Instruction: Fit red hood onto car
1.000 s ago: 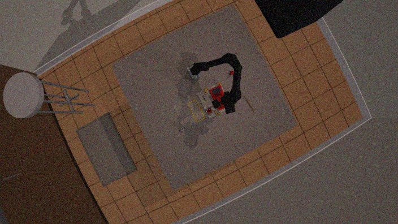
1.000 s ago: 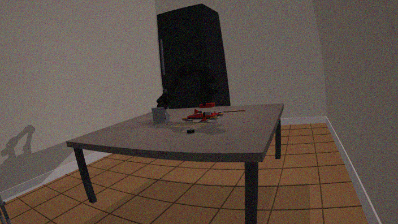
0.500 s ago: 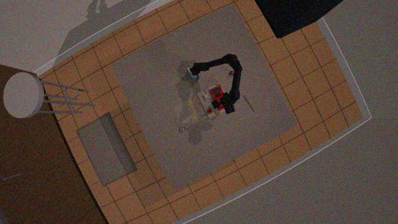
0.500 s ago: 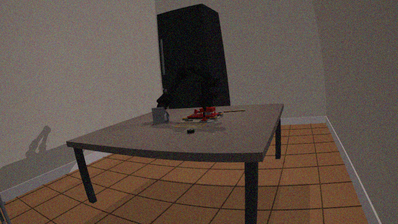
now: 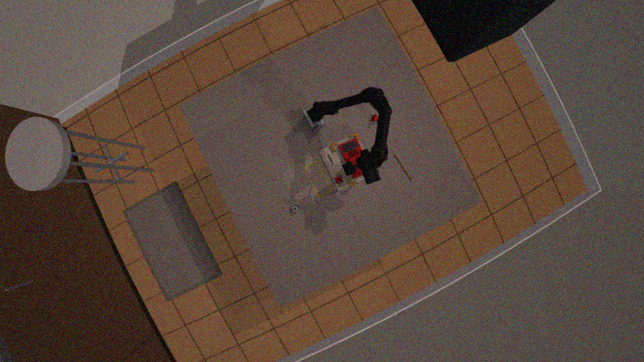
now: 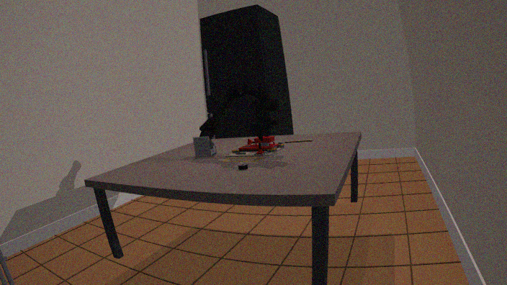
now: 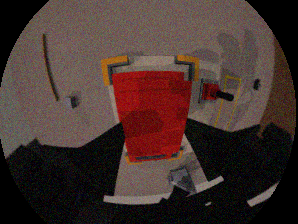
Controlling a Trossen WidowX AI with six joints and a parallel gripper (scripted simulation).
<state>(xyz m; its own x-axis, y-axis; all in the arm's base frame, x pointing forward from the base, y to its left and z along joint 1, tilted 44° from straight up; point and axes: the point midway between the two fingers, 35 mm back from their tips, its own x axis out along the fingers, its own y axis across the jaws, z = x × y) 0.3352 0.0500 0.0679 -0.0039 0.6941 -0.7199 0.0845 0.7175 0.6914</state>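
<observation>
Right now my gripper tip is 30 mm past the jig, 30 mm to the left of it and 50 mm above it. The rest, counted from my gripper tip: thin rod: 140 mm ahead, 220 mm to the left, 50 mm below; then dark tyre: 40 mm ahead, 410 mm to the right, 50 mm below; then red hood: 10 mm above.
</observation>
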